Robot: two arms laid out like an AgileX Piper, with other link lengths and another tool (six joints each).
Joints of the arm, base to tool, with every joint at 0 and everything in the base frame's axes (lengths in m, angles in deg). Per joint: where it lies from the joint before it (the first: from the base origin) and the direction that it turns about. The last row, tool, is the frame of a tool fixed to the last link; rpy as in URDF.
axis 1: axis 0 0 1 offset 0.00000 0.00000 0.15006
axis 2: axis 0 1 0 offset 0.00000 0.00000 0.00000
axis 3: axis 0 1 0 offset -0.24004 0.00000 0.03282
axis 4: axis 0.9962 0 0.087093 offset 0.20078 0.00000 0.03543
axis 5: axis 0 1 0 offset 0.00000 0.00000 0.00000
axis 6: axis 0.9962 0 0.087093 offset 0.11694 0.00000 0.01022
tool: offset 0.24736 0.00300 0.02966 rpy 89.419 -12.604 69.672
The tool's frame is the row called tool.
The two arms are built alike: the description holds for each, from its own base.
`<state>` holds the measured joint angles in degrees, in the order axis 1, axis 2, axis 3, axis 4, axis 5, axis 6, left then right.
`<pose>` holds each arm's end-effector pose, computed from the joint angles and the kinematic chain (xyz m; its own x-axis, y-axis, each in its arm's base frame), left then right.
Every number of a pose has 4 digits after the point.
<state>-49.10 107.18 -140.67 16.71 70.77 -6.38 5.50 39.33 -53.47 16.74 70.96 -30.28</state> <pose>0.4403 -0.3519 0.3330 0.8535 0.5112 0.1009 0.2274 -0.5397 0.8106 0.2352 0.1287 0.1419 -0.1971 0.9583 -0.2071 0.6946 0.2856 0.6603</pose>
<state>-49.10 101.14 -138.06 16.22 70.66 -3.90 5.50 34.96 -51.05 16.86 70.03 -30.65</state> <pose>0.4240 -0.3379 0.3697 0.8602 0.4906 0.1394 0.1676 -0.5300 0.8313 0.2326 0.1286 0.1470 -0.1873 0.9590 -0.2127 0.6596 0.2832 0.6962</pose>
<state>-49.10 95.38 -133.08 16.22 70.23 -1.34 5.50 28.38 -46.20 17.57 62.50 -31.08</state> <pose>0.4092 -0.3217 0.3851 0.8647 0.4691 0.1795 0.1263 -0.5490 0.8263 0.2523 0.1285 0.1741 -0.1294 0.9707 -0.2027 0.5503 0.2404 0.7996</pose>
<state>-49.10 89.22 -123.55 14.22 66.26 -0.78 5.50 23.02 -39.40 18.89 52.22 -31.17</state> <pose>0.3905 -0.3215 0.3826 0.8833 0.4348 0.1752 0.1045 -0.5469 0.8306 0.2746 0.1260 0.1978 -0.0620 0.9848 -0.1624 0.4403 0.1730 0.8810</pose>
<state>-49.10 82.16 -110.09 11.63 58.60 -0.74 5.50 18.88 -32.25 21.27 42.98 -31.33</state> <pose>0.3704 -0.3280 0.3720 0.9047 0.3936 0.1630 0.0784 -0.5299 0.8444 0.2894 0.1238 0.2101 -0.0131 0.9947 -0.1019 0.3603 0.0998 0.9275</pose>
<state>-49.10 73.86 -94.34 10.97 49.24 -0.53 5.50 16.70 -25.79 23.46 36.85 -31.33</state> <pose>0.3535 -0.3244 0.3579 0.9135 0.3646 0.1804 0.0379 -0.5179 0.8546 0.2969 0.1210 0.2002 0.0167 0.9985 -0.0519 0.3441 0.0430 0.9379</pose>
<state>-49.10 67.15 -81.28 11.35 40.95 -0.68 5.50 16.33 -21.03 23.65 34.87 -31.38</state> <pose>0.3412 -0.3189 0.3435 0.9154 0.3469 0.2041 -0.0006 -0.5059 0.8626 0.2967 0.1174 0.1694 0.0269 0.9983 -0.0519 0.3865 0.0375 0.9215</pose>
